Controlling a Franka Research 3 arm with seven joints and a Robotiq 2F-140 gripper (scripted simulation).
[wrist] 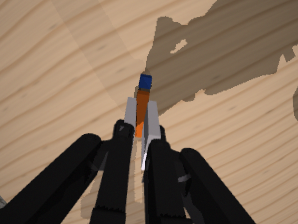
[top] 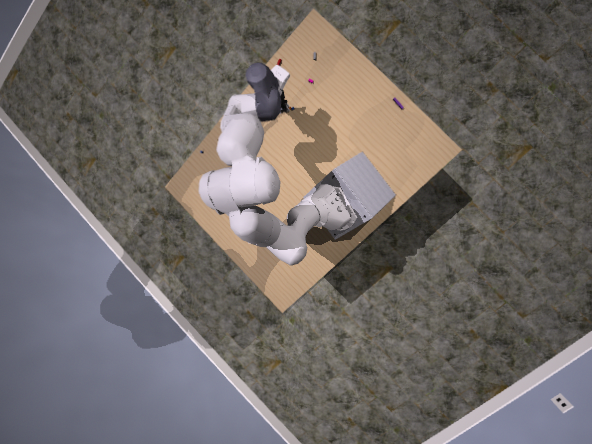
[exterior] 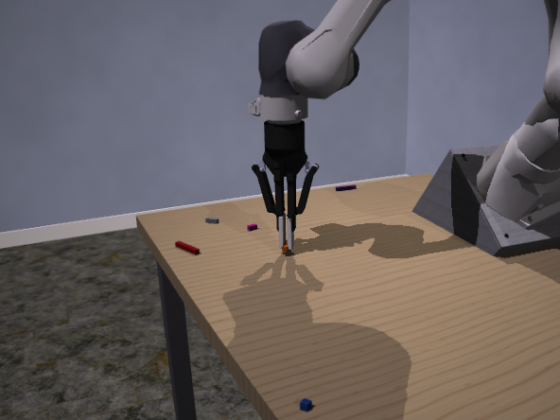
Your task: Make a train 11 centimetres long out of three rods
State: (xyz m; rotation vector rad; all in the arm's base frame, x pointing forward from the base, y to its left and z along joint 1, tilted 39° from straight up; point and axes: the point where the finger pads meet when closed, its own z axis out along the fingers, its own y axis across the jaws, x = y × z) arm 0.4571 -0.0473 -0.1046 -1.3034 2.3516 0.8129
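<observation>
The orange rod lies 3 cm below my hand. Also, from my hand: red rod 18 cm ahead, 9 cm to the right, 4 cm below; magenta rod 2 cm ahead, 16 cm to the right, 4 cm below; grey rod 10 cm ahead, 25 cm to the right, 4 cm below.
</observation>
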